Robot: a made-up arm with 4 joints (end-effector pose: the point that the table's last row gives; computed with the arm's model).
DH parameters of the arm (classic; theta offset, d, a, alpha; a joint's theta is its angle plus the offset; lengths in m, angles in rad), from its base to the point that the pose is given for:
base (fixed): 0 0.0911 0 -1.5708
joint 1: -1.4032 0 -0.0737 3.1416
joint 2: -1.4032 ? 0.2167 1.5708
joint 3: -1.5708 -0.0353 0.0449 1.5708
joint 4: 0 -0.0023 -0.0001 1.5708
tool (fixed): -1.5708 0.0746 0 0
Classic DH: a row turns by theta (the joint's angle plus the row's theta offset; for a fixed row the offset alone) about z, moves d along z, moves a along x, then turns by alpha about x.
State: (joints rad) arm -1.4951 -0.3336 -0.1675 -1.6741
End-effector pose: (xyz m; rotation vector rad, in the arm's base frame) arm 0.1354 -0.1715 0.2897 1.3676 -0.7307 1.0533
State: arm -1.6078 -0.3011 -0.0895 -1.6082
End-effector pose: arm 0.0996 -0.1723 0.3039 1.2967 -0.9288 1.0844
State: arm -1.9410 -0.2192 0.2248 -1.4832
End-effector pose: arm -0.0010 -0.1722 0.3096 1.2537 -1.5166 1.1408
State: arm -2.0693 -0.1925 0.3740 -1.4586
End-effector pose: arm -0.0345 -0.1711 0.3004 1.3027 -1.7345 1.1652
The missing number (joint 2, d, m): 0.143
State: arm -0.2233 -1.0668 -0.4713 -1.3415
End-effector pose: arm 0.1969 -0.1667 -0.1206 1.4311 1.0150 -0.1840
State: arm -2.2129 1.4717 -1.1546 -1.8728
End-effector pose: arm -0.1346 -0.1515 -0.0112 -1.3140 -1.5906 1.5029
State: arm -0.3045 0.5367 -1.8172 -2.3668
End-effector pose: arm 0.1723 -0.1390 0.1724 0.9583 1.3766 1.2145
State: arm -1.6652 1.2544 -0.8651 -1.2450
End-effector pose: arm -0.1715 -0.1580 0.0804 -0.7338 -1.8514 1.4786
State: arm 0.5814 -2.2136 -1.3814 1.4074
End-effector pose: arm -0.1288 -0.1184 -0.0418 0.9461 1.2242 1.3862
